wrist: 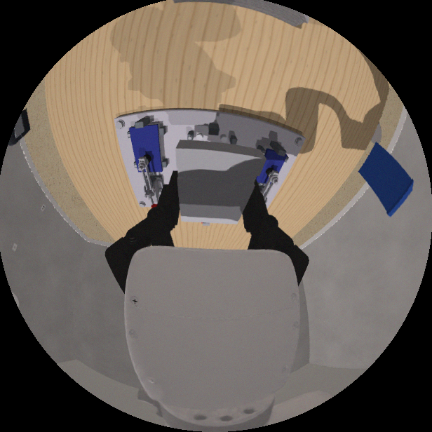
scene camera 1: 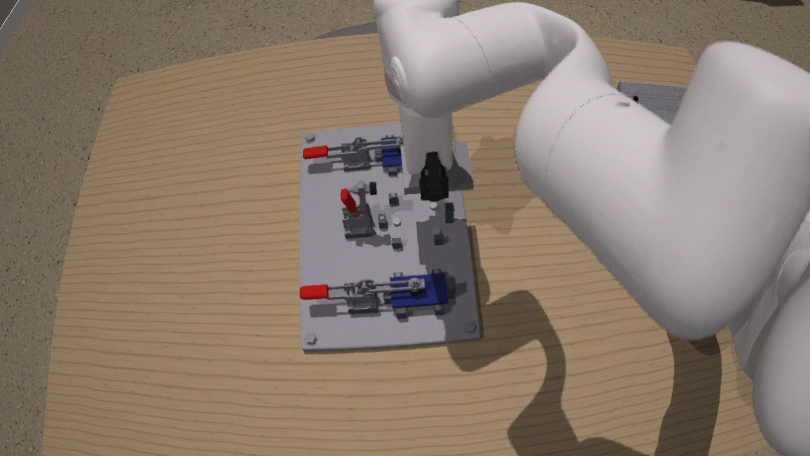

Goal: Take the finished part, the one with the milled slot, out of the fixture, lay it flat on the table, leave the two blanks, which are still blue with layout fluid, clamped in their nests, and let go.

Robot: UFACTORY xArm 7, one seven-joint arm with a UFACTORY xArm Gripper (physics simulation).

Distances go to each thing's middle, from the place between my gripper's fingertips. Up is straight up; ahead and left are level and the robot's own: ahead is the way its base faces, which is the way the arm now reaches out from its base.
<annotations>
Right now the fixture plate (scene camera 1: pixel 326 257) is 13 cm below my hand, 7 cm ahead of it and 1 cm to the right of it.
</annotations>
